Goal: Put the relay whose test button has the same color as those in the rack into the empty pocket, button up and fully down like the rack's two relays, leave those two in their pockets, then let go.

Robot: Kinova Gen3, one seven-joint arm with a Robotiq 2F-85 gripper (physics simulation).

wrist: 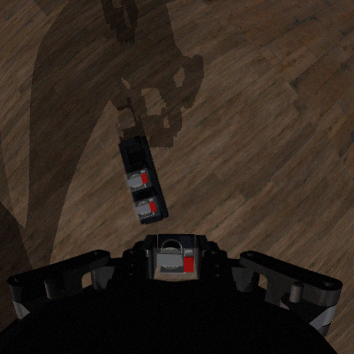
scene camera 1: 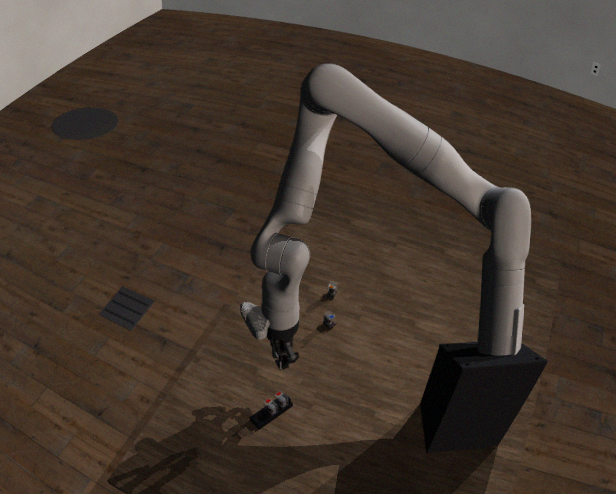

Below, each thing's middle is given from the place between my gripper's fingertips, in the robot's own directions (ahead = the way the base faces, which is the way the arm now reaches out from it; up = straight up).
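Looking at the black rack (wrist: pixel 134 151), I find that my gripper is 60 mm to the right of it and 120 mm above it.
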